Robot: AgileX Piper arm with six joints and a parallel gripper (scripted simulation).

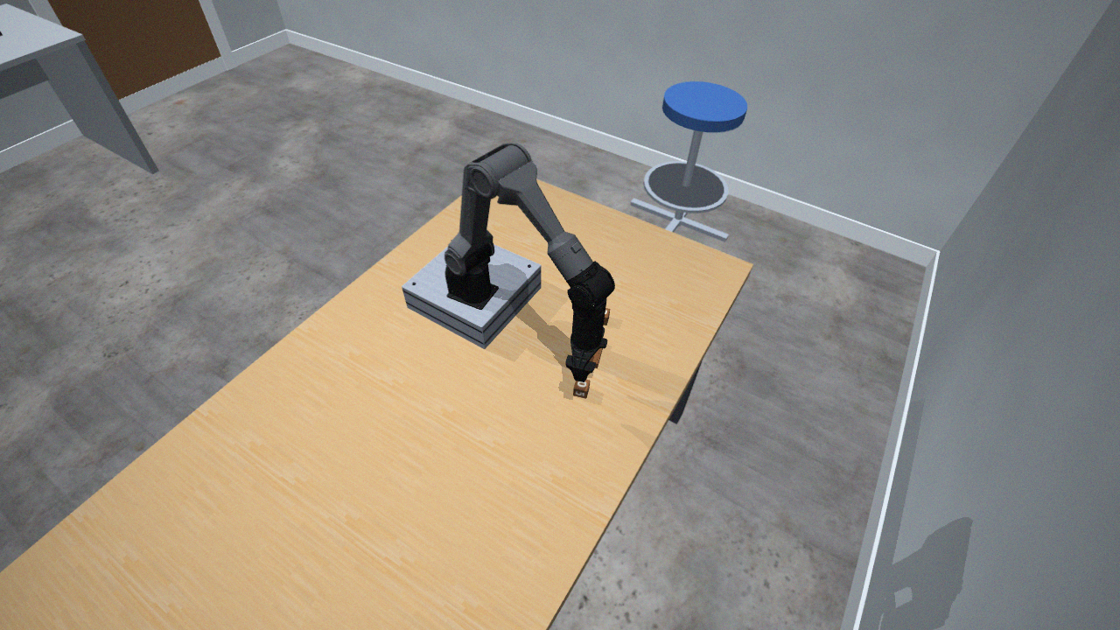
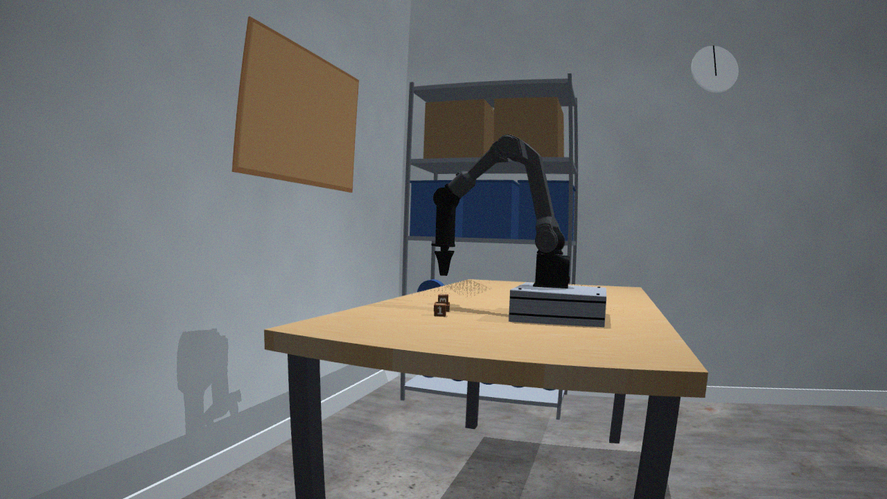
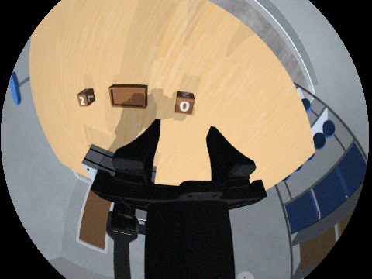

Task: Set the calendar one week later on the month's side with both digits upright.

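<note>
My hand is 80 mm above the brown digit cube. From my hand the other things lie so: brown tray 100 mm to the left, 90 mm below, 20 mm behind.
</note>
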